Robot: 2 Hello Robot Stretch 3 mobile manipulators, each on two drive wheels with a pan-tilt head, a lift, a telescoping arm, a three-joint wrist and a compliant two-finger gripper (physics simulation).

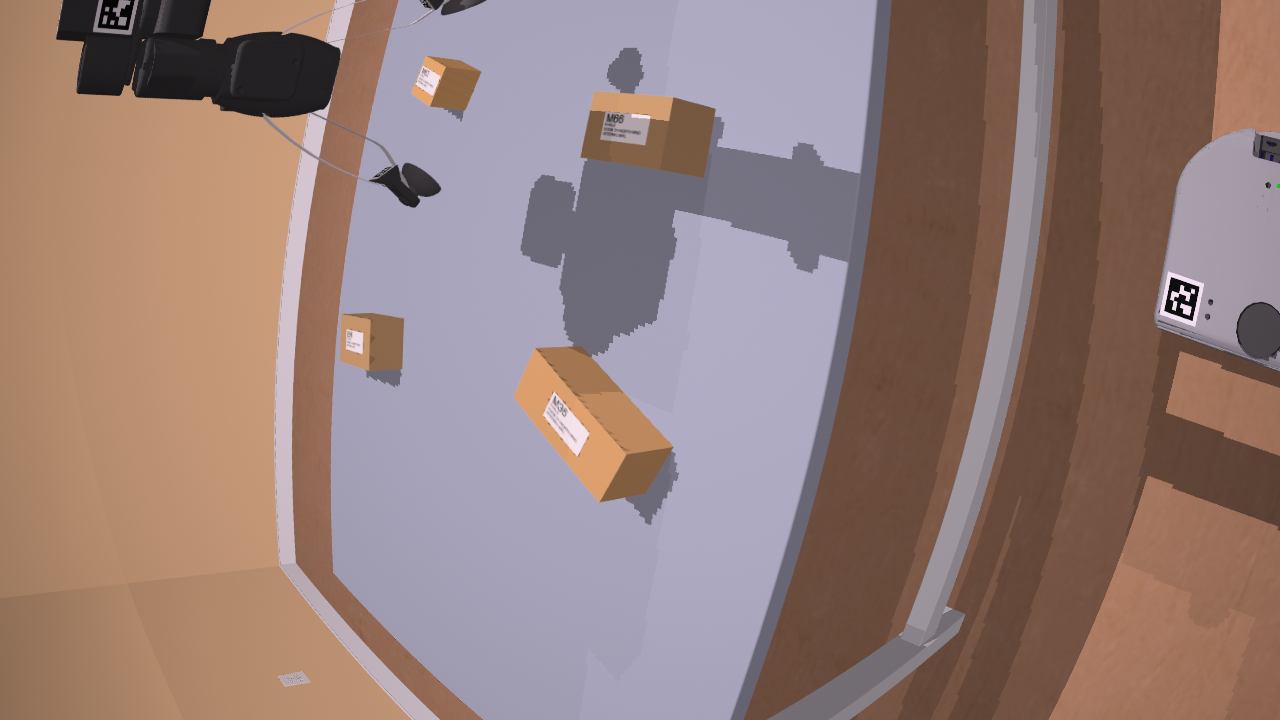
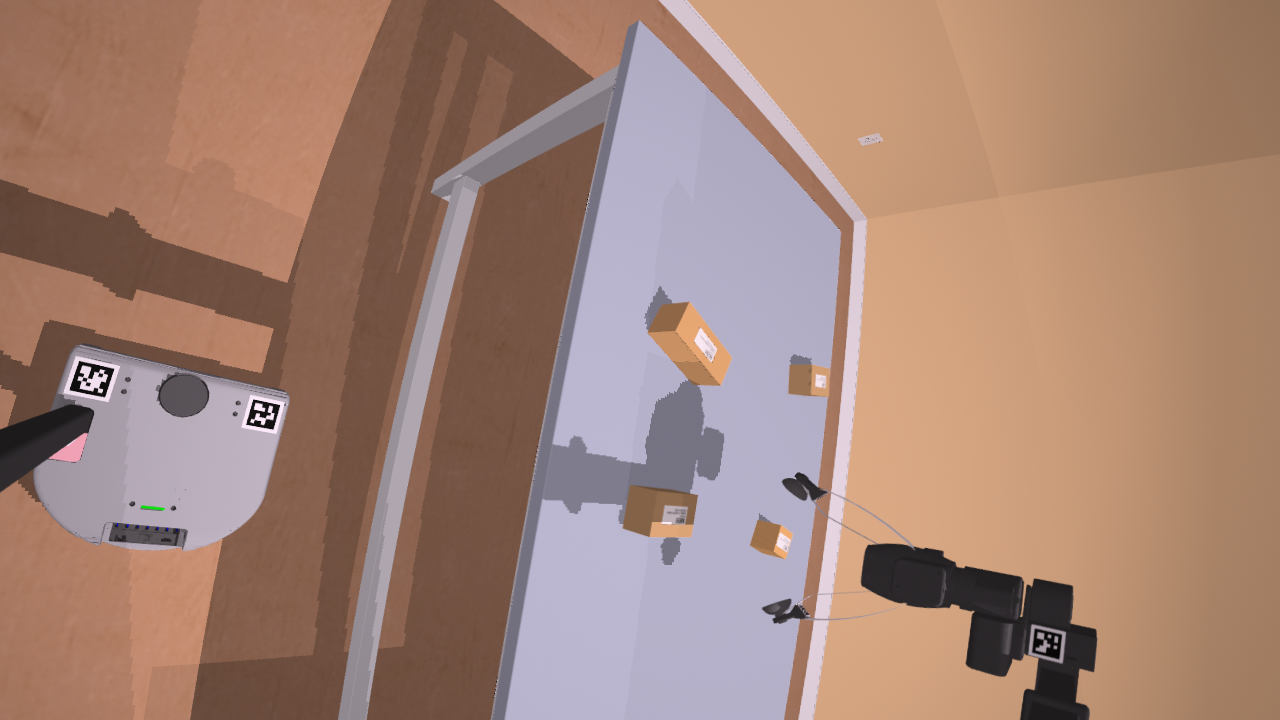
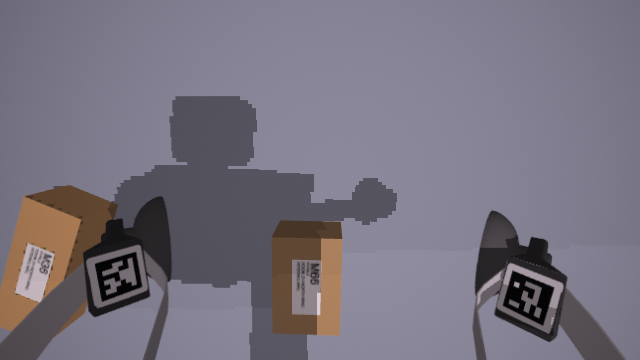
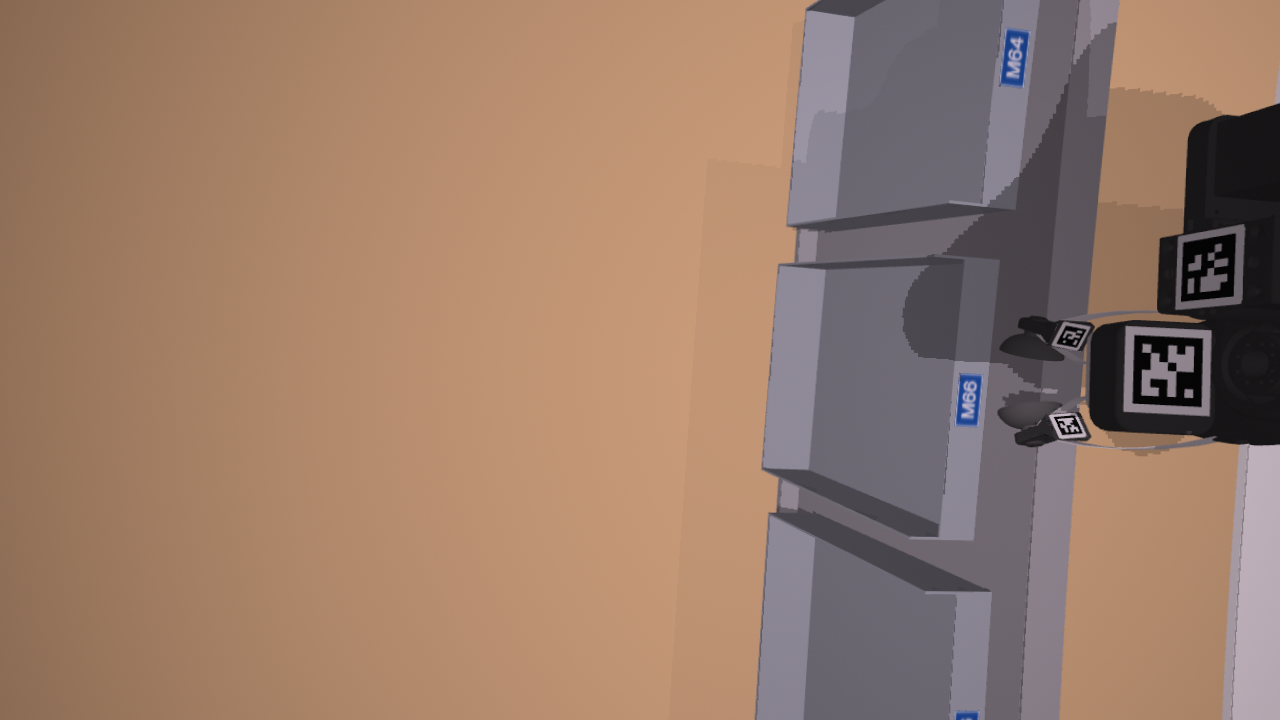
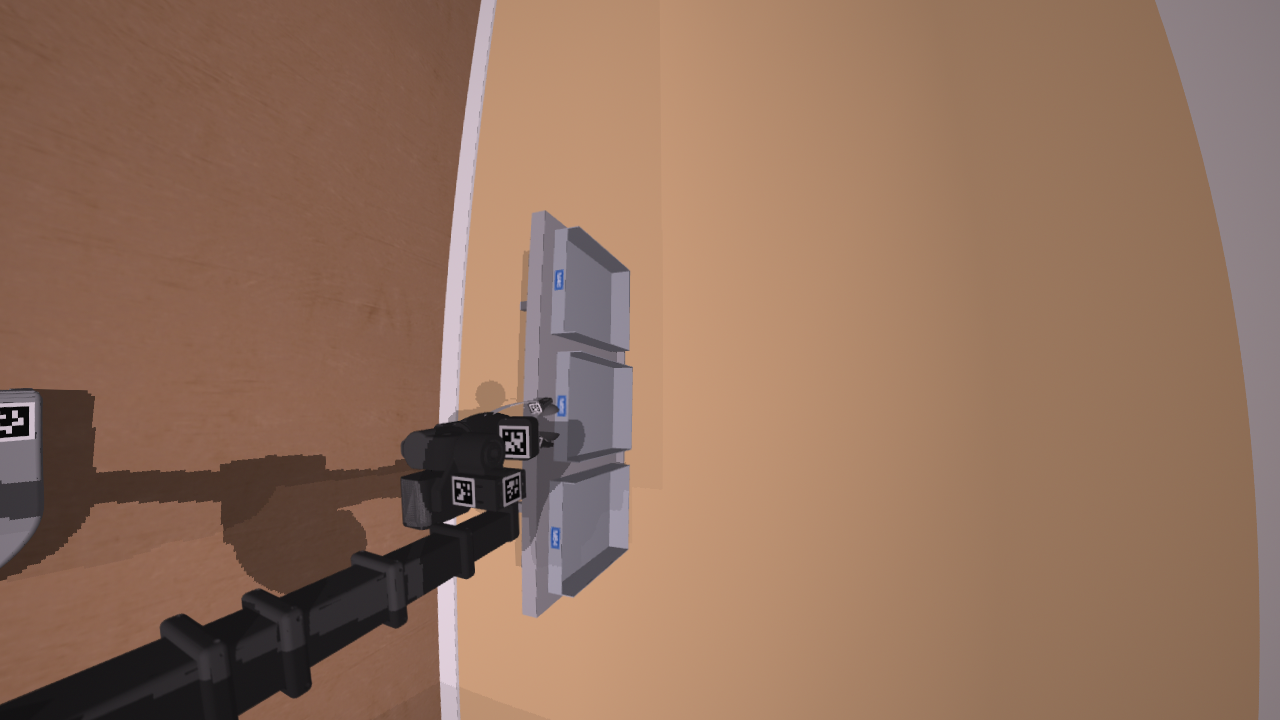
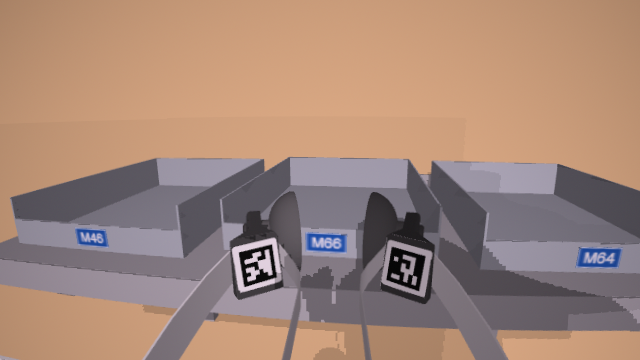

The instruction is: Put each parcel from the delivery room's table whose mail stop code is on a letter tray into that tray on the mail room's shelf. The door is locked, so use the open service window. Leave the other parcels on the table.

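The M66 parcel (image 1: pixel 646 134) (image 2: pixel 660 512) (image 3: pixel 307 280) and the M36 parcel (image 1: pixel 590 420) (image 2: pixel 689 344) (image 3: pixel 40 260) lie on the table (image 1: pixel 447 501) (image 2: pixel 733 205) (image 3: pixel 450 100). Two small parcels, one (image 1: pixel 452 85) (image 2: pixel 771 540) and another (image 1: pixel 380 344) (image 2: pixel 808 379), have labels too small to read. My r1 gripper (image 1: pixel 441 91) (image 2: pixel 787 548) (image 3: pixel 324 245) is open wide, above the table. My r2 gripper (image 4: pixel 1029 379) (image 5: pixel 549 423) (image 6: pixel 333 227) is open and empty before tray M66 (image 4: pixel 792 367) (image 5: pixel 623 407) (image 6: pixel 350 172), between tray M46 (image 6: pixel 50 232) and tray M64 (image 4: pixel 821 116) (image 6: pixel 520 255). The trays look empty.
The trays stand on the wall shelf (image 4: pixel 1056 537) (image 5: pixel 535 573) (image 6: pixel 100 285). Walls stand behind the shelf and along the table. A silver robot base (image 1: pixel 1221 241) (image 2: pixel 179 456) stands on the floor beside the table. The service window does not show.
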